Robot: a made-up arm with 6 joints. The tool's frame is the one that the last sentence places. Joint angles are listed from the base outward.
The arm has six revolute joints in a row. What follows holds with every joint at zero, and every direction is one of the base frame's.
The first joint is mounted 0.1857 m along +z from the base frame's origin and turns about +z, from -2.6 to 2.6 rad.
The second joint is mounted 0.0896 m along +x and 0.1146 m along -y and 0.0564 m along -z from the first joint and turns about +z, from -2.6 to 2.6 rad.
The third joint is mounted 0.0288 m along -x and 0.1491 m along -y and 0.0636 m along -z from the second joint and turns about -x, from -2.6 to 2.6 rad.
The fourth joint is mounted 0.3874 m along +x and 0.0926 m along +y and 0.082 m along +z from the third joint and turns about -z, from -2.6 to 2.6 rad.
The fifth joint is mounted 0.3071 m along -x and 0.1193 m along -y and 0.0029 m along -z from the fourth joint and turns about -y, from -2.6 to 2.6 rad.
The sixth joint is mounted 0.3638 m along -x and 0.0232 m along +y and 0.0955 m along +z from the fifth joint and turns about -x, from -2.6 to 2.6 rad.
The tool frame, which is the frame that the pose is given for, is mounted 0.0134 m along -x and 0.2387 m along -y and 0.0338 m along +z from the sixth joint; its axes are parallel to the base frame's.
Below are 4 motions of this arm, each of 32 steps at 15 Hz.
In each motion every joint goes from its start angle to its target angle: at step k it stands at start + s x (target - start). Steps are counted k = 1, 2, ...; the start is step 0. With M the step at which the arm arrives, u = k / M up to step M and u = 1 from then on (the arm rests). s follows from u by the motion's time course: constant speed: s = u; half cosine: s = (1 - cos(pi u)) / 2; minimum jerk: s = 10 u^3 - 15 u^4 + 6 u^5.
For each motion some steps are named. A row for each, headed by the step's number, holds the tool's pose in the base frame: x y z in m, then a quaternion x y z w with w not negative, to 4 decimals.
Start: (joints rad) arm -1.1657 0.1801 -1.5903 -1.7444 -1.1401 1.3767
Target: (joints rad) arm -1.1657 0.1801 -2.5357 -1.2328 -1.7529 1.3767
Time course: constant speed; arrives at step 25
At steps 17, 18, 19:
17: -0.2875 -0.8355 -0.1412 -0.4319 -0.4151 0.0439 0.7995
18: -0.2781 -0.8315 -0.1465 -0.4212 -0.4207 0.0457 0.8022
19: -0.2684 -0.8277 -0.1515 -0.4105 -0.4266 0.0479 0.8045

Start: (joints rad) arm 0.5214 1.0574 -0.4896 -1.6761 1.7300 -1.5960
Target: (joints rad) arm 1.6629 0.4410 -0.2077 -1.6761 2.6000 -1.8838
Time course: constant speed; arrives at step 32
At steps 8, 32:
8: 0.0754 0.4484 -0.1048 -0.5705 -0.3445 -0.1766 0.7243
32: -0.1275 0.4308 0.1105 -0.5009 -0.3057 0.1568 0.7944

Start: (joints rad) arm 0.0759 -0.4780 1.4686 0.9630 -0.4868 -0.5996
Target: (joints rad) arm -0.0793 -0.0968 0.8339 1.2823 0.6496 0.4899
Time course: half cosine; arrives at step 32
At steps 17, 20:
17: -0.0729 0.1865 -0.3945 -0.5190 -0.2655 -0.5165 0.6272
20: -0.0527 0.2110 -0.4116 -0.5651 -0.2787 -0.5217 0.5752

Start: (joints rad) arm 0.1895 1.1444 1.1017 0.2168 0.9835 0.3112
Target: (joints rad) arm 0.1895 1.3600 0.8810 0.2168 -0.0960 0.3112
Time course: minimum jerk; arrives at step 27
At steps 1, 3, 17, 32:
1: 0.3024 -0.5291 0.0688 -0.1869 -0.7450 0.4647 0.4405
3: 0.2987 -0.5299 0.0701 -0.1893 -0.7420 0.4650 0.4443
17: 0.0967 -0.5037 0.2336 -0.3474 -0.4903 0.4867 0.6340
32: 0.0528 -0.4511 0.3205 -0.4061 -0.3760 0.4932 0.6712

